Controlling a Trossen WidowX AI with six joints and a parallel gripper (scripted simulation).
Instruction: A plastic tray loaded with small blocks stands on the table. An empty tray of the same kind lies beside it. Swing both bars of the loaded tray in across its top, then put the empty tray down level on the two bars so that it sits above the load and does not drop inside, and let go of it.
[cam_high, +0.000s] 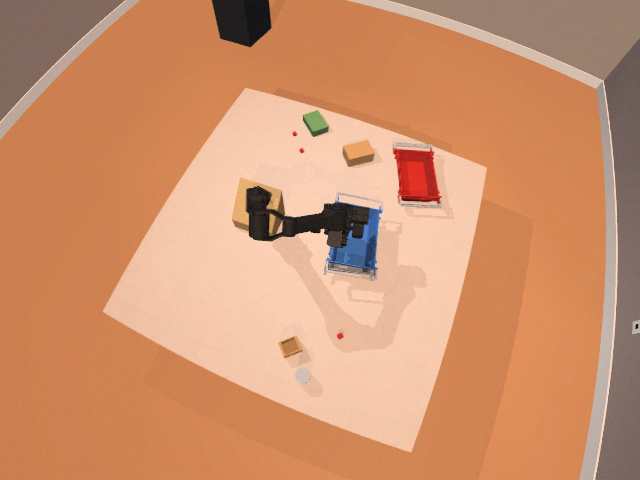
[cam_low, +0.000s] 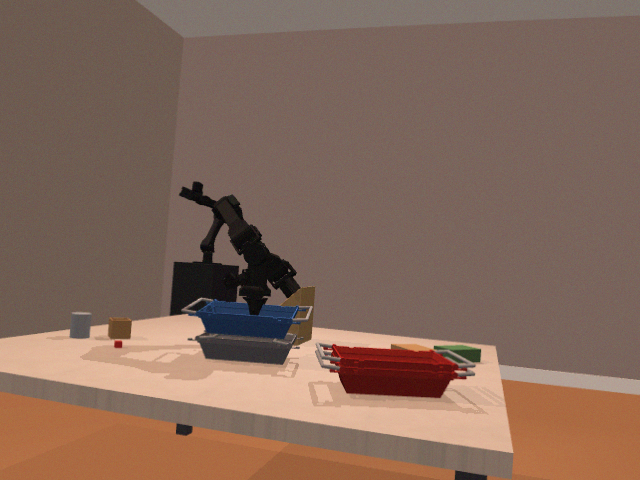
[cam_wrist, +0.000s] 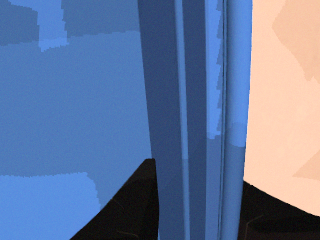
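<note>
Right now the blue tray is 60 mm ahead of my gripper tip, 20 mm to the left of it and 30 mm above it. Also, from my gripper tip: orange block (110 mm behind, 430 mm to the left, 60 mm below); then brown box (40 mm ahead, 430 mm to the right, 70 mm below); then red cube (180 mm ahead, 310 mm to the right, 80 mm below).
</note>
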